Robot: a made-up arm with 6 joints. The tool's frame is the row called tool.
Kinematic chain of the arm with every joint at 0, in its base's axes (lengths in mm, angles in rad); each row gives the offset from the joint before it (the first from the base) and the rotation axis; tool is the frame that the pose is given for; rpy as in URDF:
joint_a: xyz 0 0 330.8 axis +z
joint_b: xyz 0 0 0 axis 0 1 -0.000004
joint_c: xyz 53.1 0 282.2 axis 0 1 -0.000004
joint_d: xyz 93.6 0 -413.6 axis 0 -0.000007 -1
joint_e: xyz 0 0 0 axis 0 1 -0.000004
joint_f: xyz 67.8 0 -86.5 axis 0 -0.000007 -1
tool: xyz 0 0 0 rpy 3.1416 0 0
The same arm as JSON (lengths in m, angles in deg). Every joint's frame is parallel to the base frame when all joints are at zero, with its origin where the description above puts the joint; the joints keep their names.
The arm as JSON. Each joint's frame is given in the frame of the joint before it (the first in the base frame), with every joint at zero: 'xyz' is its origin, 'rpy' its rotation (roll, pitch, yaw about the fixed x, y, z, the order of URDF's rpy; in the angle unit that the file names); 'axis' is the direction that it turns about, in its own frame. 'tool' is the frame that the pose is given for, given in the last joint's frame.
{
  "units": {
    "length": "m",
    "angle": "deg"
  },
  "joints": [
    {
      "name": "joint_a",
      "type": "revolute",
      "origin": {
        "xyz": [
          0.0,
          0.0,
          0.3308
        ],
        "rpy": [
          0.0,
          0.0,
          0.0
        ]
      },
      "axis": [
        0.0,
        0.0,
        1.0
      ]
    },
    {
      "name": "joint_b",
      "type": "revolute",
      "origin": {
        "xyz": [
          0.0,
          0.0,
          0.0
        ],
        "rpy": [
          0.0,
          0.0,
          0.0
        ]
      },
      "axis": [
        0.0,
        1.0,
        0.0
      ]
    },
    {
      "name": "joint_c",
      "type": "revolute",
      "origin": {
        "xyz": [
          0.0531,
          0.0,
          0.2822
        ],
        "rpy": [
          0.0,
          0.0,
          0.0
        ]
      },
      "axis": [
        0.0,
        1.0,
        0.0
      ]
    },
    {
      "name": "joint_d",
      "type": "revolute",
      "origin": {
        "xyz": [
          0.0936,
          0.0,
          -0.4136
        ],
        "rpy": [
          0.0,
          0.0,
          0.0
        ]
      },
      "axis": [
        0.0,
        0.0,
        -1.0
      ]
    },
    {
      "name": "joint_e",
      "type": "revolute",
      "origin": {
        "xyz": [
          0.0,
          0.0,
          0.0
        ],
        "rpy": [
          0.0,
          0.0,
          0.0
        ]
      },
      "axis": [
        0.0,
        1.0,
        0.0
      ]
    },
    {
      "name": "joint_f",
      "type": "revolute",
      "origin": {
        "xyz": [
          0.0678,
          0.0,
          -0.0865
        ],
        "rpy": [
          0.0,
          0.0,
          0.0
        ]
      },
      "axis": [
        0.0,
        0.0,
        -1.0
      ]
    }
  ],
  "tool": {
    "origin": {
      "xyz": [
        0.0,
        0.0,
        0.0
      ],
      "rpy": [
        -180.0,
        0.0,
        0.0
      ]
    }
  }
}

